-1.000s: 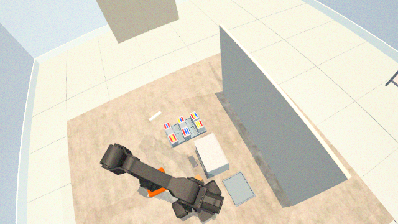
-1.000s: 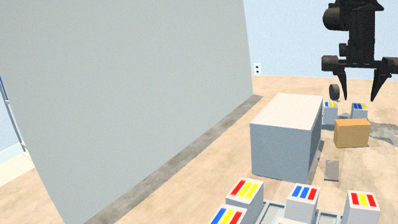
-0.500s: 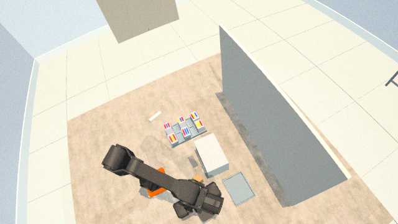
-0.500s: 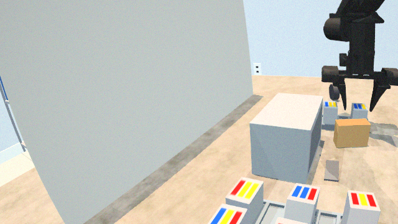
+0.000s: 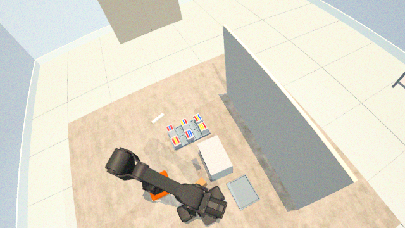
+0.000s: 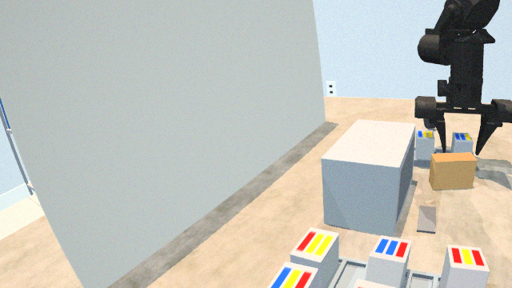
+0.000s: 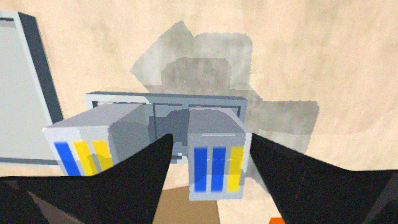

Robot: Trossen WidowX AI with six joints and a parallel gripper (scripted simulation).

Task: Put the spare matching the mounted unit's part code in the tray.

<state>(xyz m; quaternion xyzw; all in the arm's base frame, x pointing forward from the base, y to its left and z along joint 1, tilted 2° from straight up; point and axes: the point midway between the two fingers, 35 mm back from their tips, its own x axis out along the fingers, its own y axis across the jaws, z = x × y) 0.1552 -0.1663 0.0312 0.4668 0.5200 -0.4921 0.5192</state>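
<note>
My gripper tip is 18 cm short of the grey tray, 2 cm above it and 1 cm to the left of it. The rest, counted from my gripper tip: black wheel: 19 cm to the right, 7 cm ahead, 1 cm above; then grey wall panel: 37 cm ahead, 21 cm above, 16 cm to the left; then tan box: 9 cm to the left, 2 cm ahead, 1 cm above.
</note>
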